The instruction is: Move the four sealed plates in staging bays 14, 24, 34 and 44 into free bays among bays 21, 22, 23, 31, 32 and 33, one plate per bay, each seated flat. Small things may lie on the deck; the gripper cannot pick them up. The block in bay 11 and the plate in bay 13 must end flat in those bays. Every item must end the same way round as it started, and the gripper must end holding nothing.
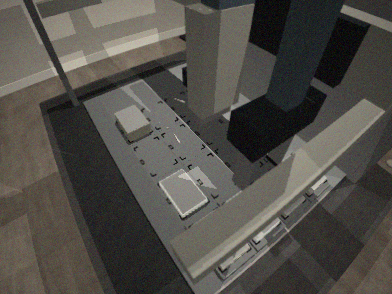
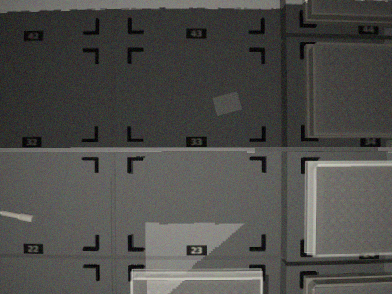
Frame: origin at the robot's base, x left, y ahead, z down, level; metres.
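Where they show: gripper, between the fingertips: (image 1: 256, 172); robot's base, origin of its link: (image 1: 116, 121).
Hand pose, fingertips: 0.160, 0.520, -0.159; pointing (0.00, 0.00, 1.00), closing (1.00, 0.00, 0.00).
Each offset is from my fingertips to the top centre of the thing, as dx, dy, dz. "pt": to the spot under its first point.
Four sealed plates lie in the right staging column: bay 14 @[pt -0.119, +0.095, +0.130] (image 1: 235, 257) (image 2: 350, 288), bay 24 @[pt -0.014, +0.095, +0.130] (image 1: 267, 230) (image 2: 355, 210), bay 34 @[pt +0.092, +0.095, +0.130] (image 1: 294, 206) (image 2: 355, 90) and bay 44 @[pt +0.207, +0.093, +0.130] (image 1: 318, 183) (image 2: 355, 9). The block @[-0.117, -0.456, +0.117] (image 1: 132, 119) sits in bay 11. The plate @[-0.117, -0.128, +0.145] (image 1: 183, 192) (image 2: 196, 286) lies flat in bay 13. My gripper (image 1: 270, 167) hangs above the deck near the staging side, its jaws apart, with no plate seen between them; the front beam partly hides the jaws. Bays 23 @[pt -0.007, -0.128, +0.159] (image 2: 196, 200) and 33 @[pt +0.091, -0.149, +0.159] (image 2: 175, 100) hold no plate.
A small square piece @[+0.088, -0.098, +0.158] (image 2: 227, 103) lies in bay 33. A thin pipette tip @[pt -0.020, -0.315, +0.155] (image 1: 176, 137) (image 2: 17, 216) lies in bay 22, and another tip @[pt +0.096, -0.479, +0.154] (image 1: 179, 100) lies farther back. A long pale beam (image 1: 280, 185) crosses above the staging plates. A pale column (image 1: 215, 65) stands beside the gripper.
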